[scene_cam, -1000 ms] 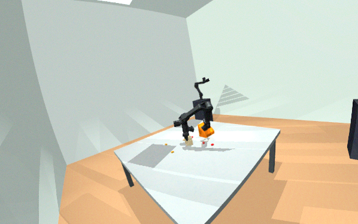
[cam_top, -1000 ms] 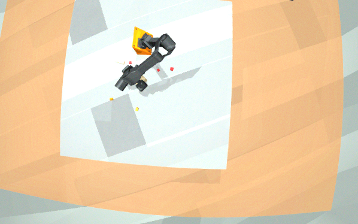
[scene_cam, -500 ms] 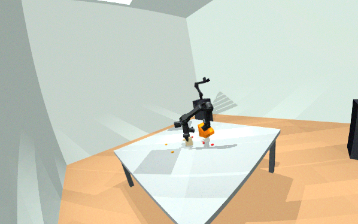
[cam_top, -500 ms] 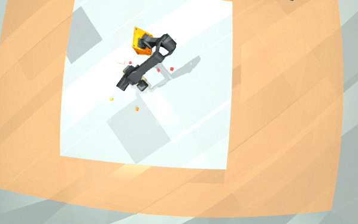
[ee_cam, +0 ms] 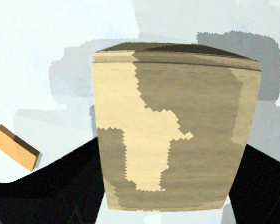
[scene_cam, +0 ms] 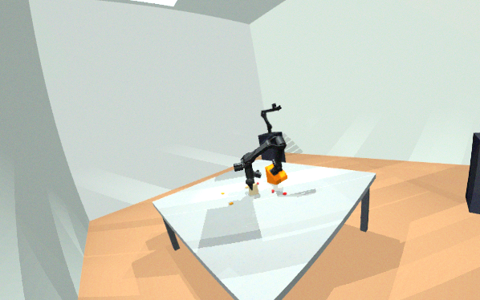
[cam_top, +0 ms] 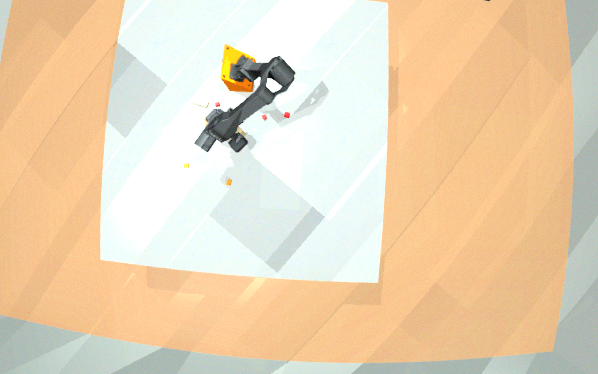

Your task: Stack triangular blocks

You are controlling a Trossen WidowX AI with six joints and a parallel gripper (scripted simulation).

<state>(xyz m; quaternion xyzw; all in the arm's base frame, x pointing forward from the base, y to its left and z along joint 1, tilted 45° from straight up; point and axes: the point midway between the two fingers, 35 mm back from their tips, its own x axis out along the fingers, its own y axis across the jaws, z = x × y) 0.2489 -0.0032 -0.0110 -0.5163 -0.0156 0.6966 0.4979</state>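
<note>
Right now my gripper tip is 1 cm short of the tan triangular block and 1 cm below it.
</note>
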